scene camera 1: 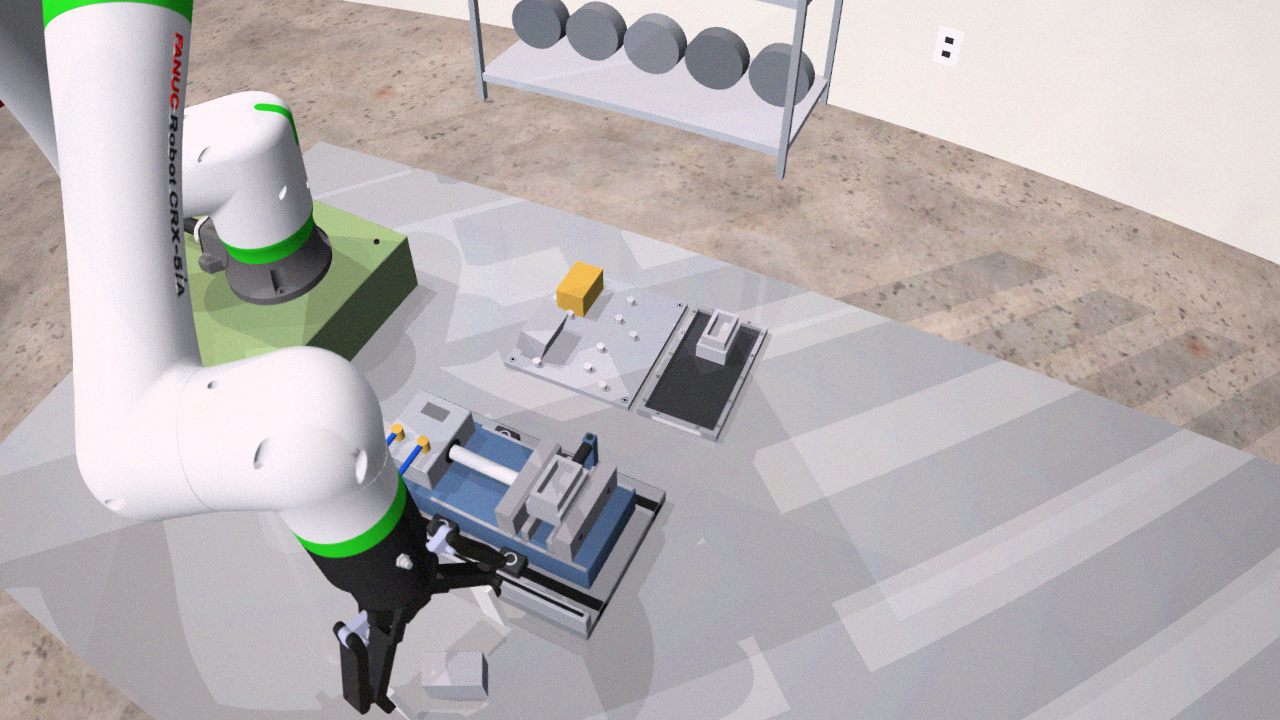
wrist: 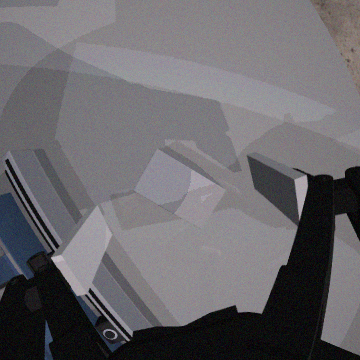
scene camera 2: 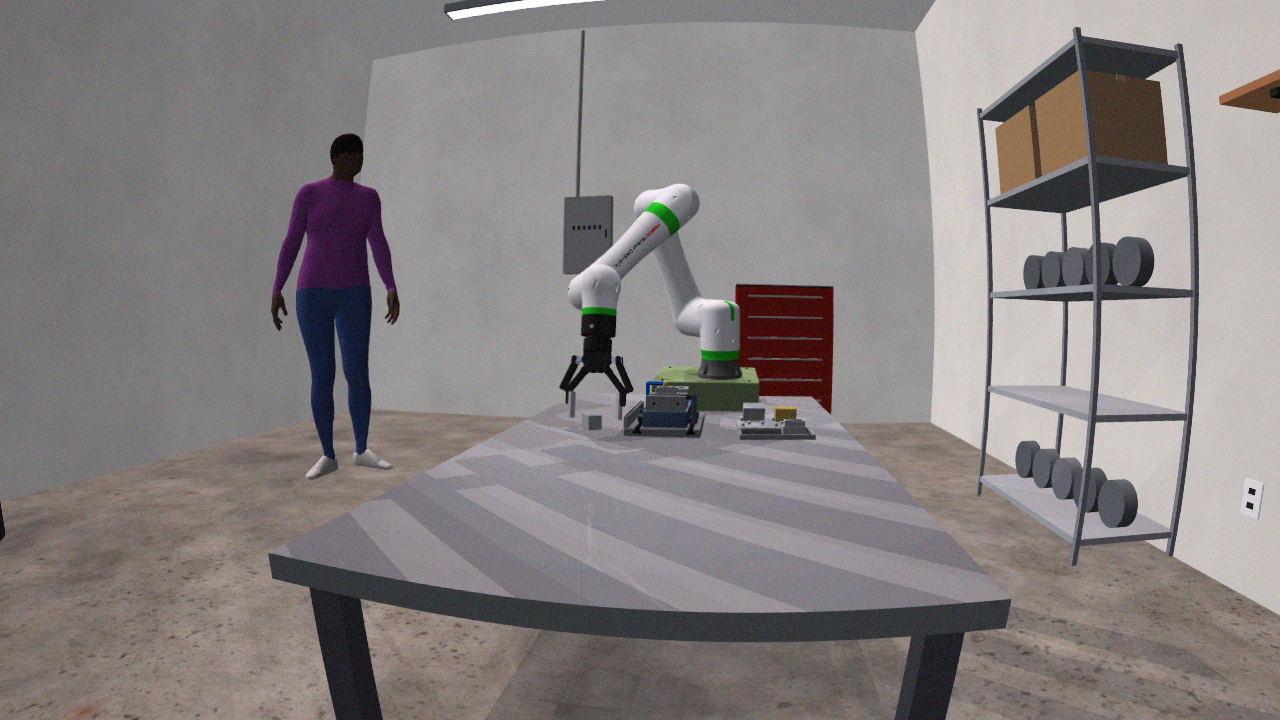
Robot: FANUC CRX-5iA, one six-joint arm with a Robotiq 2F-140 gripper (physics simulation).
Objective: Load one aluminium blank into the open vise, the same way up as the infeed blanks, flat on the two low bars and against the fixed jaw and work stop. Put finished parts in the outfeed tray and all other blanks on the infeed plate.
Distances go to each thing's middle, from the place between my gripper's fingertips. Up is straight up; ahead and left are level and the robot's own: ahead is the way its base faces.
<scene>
Now: the infeed plate (scene camera 1: 625, 365) 470 mm to the left of my hand, 50 mm behind it and 20 mm below it. Also, from my hand: brass blank (scene camera 1: 582, 285): 520 mm to the left, 90 mm behind; then dark outfeed tray (scene camera 1: 691, 391): 470 mm to the left, 100 mm ahead, 20 mm below.
</scene>
